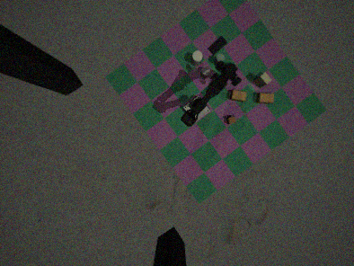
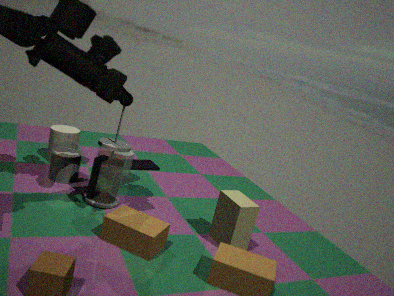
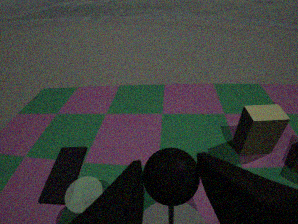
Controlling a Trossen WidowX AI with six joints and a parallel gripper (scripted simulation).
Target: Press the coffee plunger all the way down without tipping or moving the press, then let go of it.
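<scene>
Now: gripper tip 130 mm above the coffee press, 20 mm to the left of it and 20 mm past it. Also, from my gripper tip: flat dark slab: 260 mm to the left, 250 mm below, 110 mm ahead; then tan upright block: 230 mm ahead, 200 mm below, 190 mm to the right.
</scene>
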